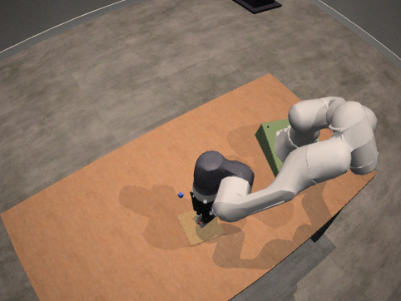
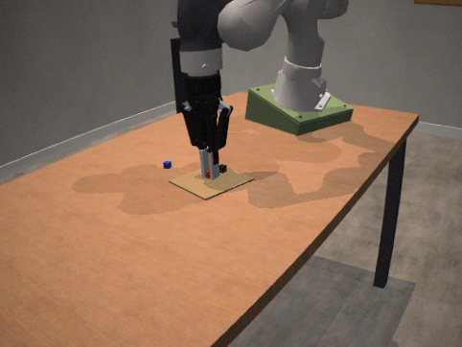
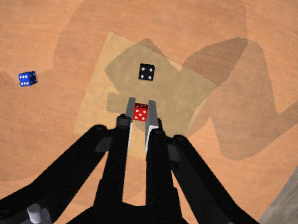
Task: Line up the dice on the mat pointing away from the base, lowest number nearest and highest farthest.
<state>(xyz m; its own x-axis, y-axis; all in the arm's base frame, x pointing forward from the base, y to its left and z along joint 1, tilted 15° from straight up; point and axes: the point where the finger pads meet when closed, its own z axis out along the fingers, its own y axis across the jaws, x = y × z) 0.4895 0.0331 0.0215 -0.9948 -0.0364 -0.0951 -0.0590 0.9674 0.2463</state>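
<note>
My gripper is now 3 cm above the red die. From my hand the other things lie so: blue die: 15 cm to the right, 3 cm below, 1 cm behind; tan mat: 4 cm below; black die: 5 cm behind, 3 cm below.
</note>
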